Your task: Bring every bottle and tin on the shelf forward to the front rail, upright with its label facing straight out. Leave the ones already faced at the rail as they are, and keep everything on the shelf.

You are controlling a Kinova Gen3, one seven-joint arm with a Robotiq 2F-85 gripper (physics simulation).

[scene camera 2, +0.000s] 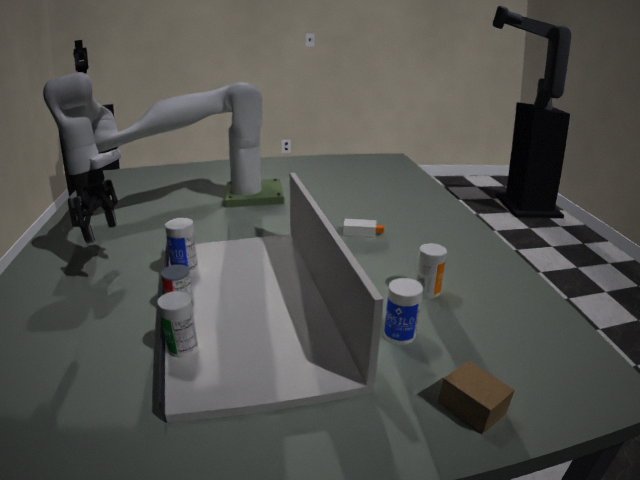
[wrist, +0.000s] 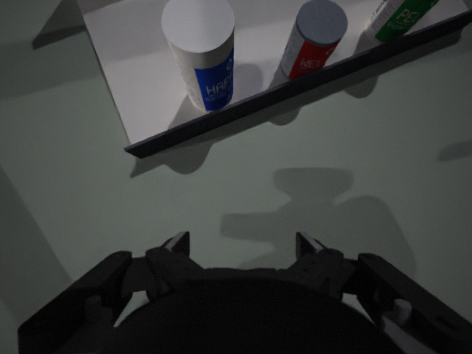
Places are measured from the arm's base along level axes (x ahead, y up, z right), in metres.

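Pixels of known places: gripper, fingertip midpoint: [scene camera 2: 102, 234] [wrist: 242, 243]; arm's base, origin of the base link: [scene camera 2: 246, 190].
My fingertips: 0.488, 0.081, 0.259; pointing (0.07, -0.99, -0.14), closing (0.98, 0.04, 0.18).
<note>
For each thing: its top centre in the pictures, then the offset to it from my fingertips, as dx, dy, dz. "spot": a spot on its surface instead.
- white bottle with a blue label, surface spot: [wrist: 214, 85] spot: +0.000, -0.026, -0.156
- grey-capped tin with a red label, middle of its top: [wrist: 322, 20] [scene camera 2: 175, 271] +0.125, -0.018, -0.206
- white bottle with a green label, surface spot: [scene camera 2: 178, 328] spot: +0.287, -0.027, -0.252
- upright blue-label bottle, surface spot: [scene camera 2: 401, 317] spot: +0.225, -0.047, -0.604
- upright orange-label bottle, surface spot: [scene camera 2: 431, 271] spot: +0.081, -0.042, -0.687
- lying white item with an orange end, middle of its top: [scene camera 2: 364, 223] -0.226, -0.076, -0.588
- brown box, middle of its top: [scene camera 2: 479, 384] +0.391, -0.054, -0.694
The white shelf [scene camera 2: 242, 330] [wrist: 112, 65] has a dark front rail [scene camera 2: 161, 382] [wrist: 260, 102]. A white bottle with a blue label [scene camera 2: 178, 250] [wrist: 214, 85], a grey-capped tin with a red label [scene camera 2: 176, 284] [wrist: 311, 52] and a white bottle with a green label [scene camera 2: 178, 328] [wrist: 404, 19] stand upright close behind the rail. Their coloured labels show on the rail side; the green one is cut off by the wrist view's top edge. My gripper [scene camera 2: 100, 232] [wrist: 242, 243] is open and empty, above the table outside the rail, apart from all three.
A tall back panel [scene camera 2: 336, 263] stands along the shelf's rear. Behind it on the table are an upright blue-label bottle [scene camera 2: 401, 317], an upright orange-label bottle [scene camera 2: 431, 271], a lying white item with an orange end [scene camera 2: 360, 227] and a brown box [scene camera 2: 475, 395].
</note>
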